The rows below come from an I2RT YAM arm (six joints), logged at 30 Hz.
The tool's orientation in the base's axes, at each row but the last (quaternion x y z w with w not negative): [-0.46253 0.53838 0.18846 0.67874]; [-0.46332 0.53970 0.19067 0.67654]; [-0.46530 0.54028 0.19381 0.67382]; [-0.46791 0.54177 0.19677 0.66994]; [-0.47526 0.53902 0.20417 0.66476]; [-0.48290 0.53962 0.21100 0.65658]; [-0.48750 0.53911 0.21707 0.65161]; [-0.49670 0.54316 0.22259 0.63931]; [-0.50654 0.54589 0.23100 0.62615]
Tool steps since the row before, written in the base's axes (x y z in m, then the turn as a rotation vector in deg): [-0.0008 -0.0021 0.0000 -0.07 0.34 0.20]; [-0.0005 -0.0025 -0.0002 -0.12 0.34 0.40]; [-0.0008 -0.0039 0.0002 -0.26 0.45 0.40]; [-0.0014 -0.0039 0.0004 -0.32 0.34 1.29]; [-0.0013 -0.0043 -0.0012 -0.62 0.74 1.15]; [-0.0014 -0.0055 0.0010 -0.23 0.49 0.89]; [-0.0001 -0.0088 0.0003 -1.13 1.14 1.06]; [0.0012 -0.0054 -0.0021 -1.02 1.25 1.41]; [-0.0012 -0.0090 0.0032 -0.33 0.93 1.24]
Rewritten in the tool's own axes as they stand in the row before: [0.0002 -0.0004 -0.0022 -0.29 0.14 0.24]; [0.0006 -0.0008 -0.0024 -0.49 0.09 0.21]; [0.0005 -0.0014 -0.0037 -0.56 0.25 0.23]; [0.0001 -0.0010 -0.0040 -1.36 -0.12 0.08]; [0.0017 -0.0005 -0.0043 -1.43 0.36 0.27]; [0.0000 -0.0017 -0.0055 -1.01 0.04 0.26]; [0.0018 -0.0038 -0.0077 -1.61 0.98 0.38]; [0.0037 -0.0024 -0.0040 -1.93 0.80 0.50]; [-0.0009 -0.0036 -0.0089 -1.48 0.16 0.54]
